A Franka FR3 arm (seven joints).
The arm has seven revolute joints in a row. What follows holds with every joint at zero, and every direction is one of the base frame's.
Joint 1 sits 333 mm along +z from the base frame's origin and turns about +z.
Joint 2 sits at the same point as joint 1 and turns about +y.
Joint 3 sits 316 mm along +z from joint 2 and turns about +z.
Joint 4 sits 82.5 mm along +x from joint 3 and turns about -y.
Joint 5 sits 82.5 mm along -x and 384 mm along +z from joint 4 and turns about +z.
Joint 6 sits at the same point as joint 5 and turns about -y.
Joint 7 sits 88 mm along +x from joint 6 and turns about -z.
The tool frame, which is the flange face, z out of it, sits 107 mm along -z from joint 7; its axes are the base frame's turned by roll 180, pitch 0 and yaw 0 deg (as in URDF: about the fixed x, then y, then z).
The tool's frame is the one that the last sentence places.
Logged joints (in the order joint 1, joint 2, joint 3, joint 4, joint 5, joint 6, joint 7), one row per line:
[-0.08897 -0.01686 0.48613 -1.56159 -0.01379 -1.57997 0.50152]
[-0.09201 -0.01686 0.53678 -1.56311 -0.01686 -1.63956 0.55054]
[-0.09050 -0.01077 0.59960 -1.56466 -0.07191 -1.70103 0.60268]
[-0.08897 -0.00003 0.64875 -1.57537 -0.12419 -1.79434 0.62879]
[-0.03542 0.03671 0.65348 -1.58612 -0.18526 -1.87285 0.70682]
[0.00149 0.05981 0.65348 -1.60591 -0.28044 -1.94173 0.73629]
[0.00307 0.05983 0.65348 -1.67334 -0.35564 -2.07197 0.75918]
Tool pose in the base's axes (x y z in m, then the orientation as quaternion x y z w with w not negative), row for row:
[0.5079 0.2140 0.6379 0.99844 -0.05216 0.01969 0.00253]
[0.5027 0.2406 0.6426 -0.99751 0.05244 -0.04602 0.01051]
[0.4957 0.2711 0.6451 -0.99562 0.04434 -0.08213 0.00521]
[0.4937 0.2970 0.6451 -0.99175 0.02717 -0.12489 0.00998]
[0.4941 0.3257 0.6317 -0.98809 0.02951 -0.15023 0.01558]
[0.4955 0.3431 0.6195 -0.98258 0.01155 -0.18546 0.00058]
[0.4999 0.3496 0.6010 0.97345 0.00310 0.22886 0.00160]
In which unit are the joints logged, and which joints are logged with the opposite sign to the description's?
The joints are logged in radians. Opposite sign: joint 6.
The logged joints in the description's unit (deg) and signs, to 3 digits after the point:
[-5.098 -0.966 27.853 -89.473 -0.790 90.526 28.735]
[-5.272 -0.966 30.755 -89.560 -0.966 93.940 31.544]
[-5.185 -0.617 34.355 -89.648 -4.120 97.462 34.531]
[-5.098 -0.002 37.171 -90.262 -7.116 102.808 36.027]
[-2.029 2.103 37.442 -90.878 -10.615 107.306 40.498]
[0.085 3.427 37.442 -92.012 -16.068 111.253 42.186]
[0.176 3.428 37.442 -95.875 -20.377 118.715 43.498]

